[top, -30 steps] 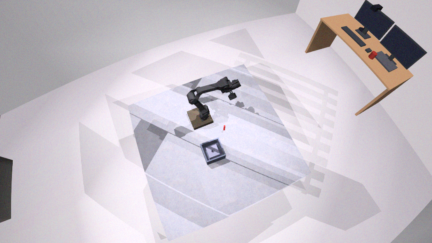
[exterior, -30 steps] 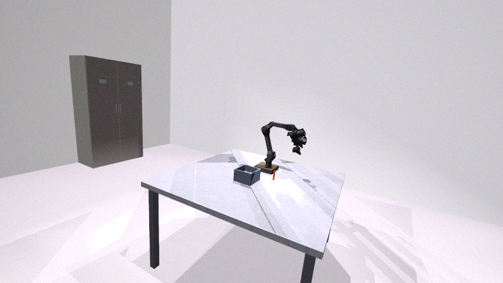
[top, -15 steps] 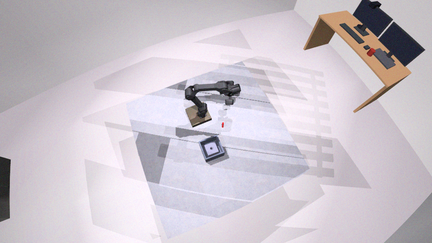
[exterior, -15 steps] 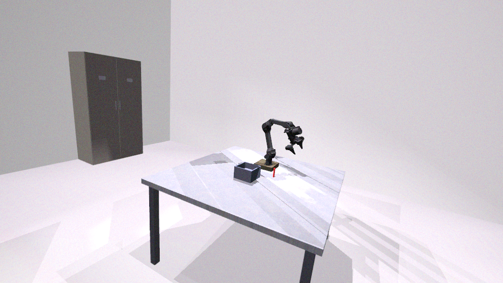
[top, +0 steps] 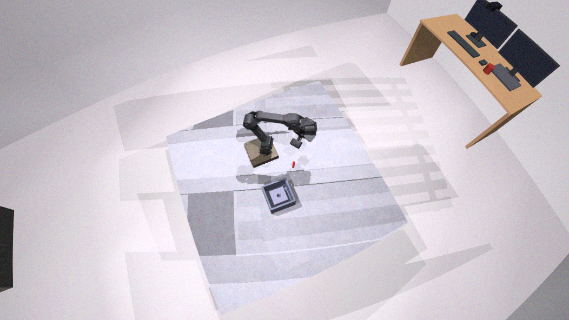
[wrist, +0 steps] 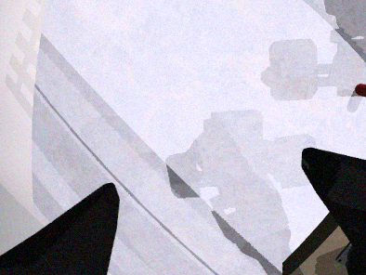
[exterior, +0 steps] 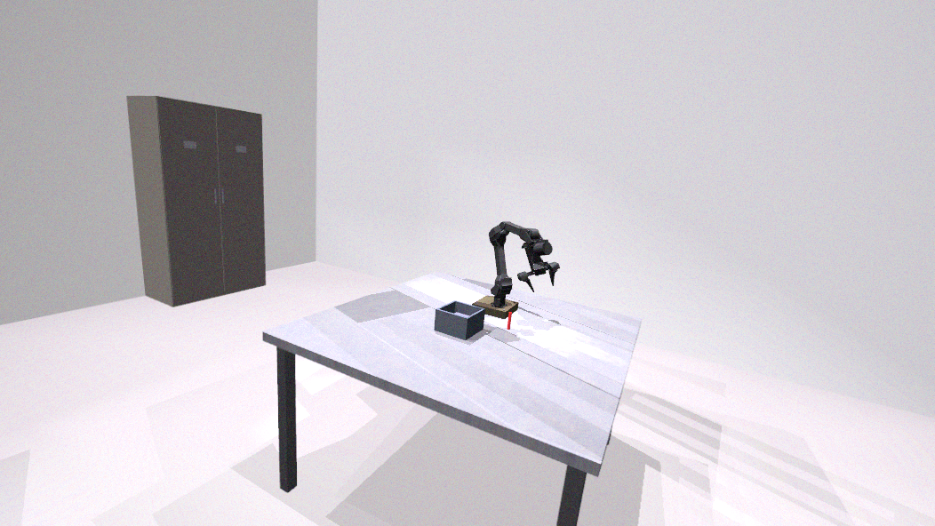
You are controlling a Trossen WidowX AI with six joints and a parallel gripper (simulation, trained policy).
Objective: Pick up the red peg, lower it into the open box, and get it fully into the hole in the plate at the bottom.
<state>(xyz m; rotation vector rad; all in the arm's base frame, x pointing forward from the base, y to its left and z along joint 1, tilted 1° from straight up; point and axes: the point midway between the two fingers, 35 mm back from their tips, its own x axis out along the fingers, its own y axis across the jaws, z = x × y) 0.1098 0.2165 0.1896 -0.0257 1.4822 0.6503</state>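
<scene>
Right now my gripper tip is 16 cm above the red peg, 12 cm to the left of it and 7 cm short of it. The rest, counted from my gripper tip: grey box: 31 cm to the right, 21 cm ahead, 17 cm below; then pale plate: 31 cm to the right, 21 cm ahead, 15 cm below.
</scene>
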